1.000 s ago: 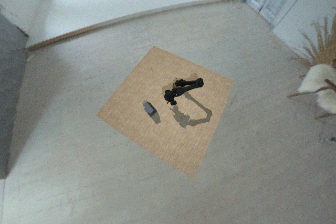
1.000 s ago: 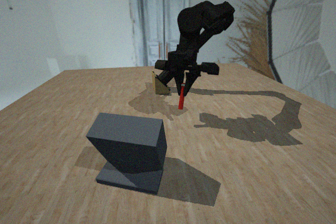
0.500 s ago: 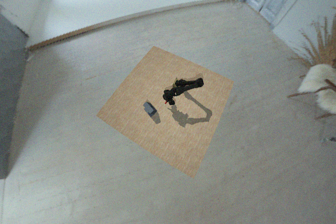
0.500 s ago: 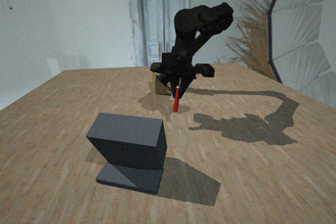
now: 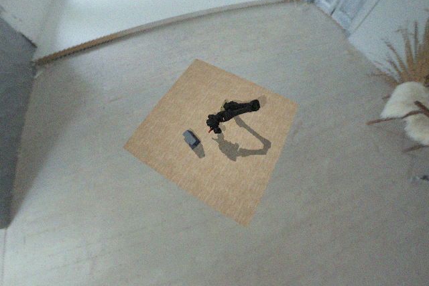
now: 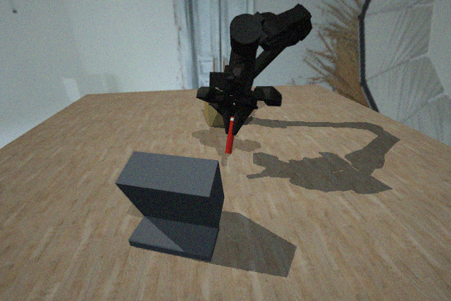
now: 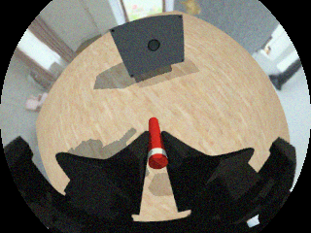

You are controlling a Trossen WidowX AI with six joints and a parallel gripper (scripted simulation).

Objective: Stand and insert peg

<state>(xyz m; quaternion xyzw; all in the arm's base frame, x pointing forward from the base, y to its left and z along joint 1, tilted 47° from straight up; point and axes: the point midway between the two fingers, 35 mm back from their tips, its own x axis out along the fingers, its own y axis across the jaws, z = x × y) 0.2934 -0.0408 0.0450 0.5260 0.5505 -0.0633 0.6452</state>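
The sloped panel is 140 mm ahead of my gripper tip, 110 mm to the right of it and 20 mm below it. From my gripper tip the other things lie so: flat grey base (170 mm ahead, 120 mm to the right, 80 mm below); then red peg (10 mm behind, 10 mm above).
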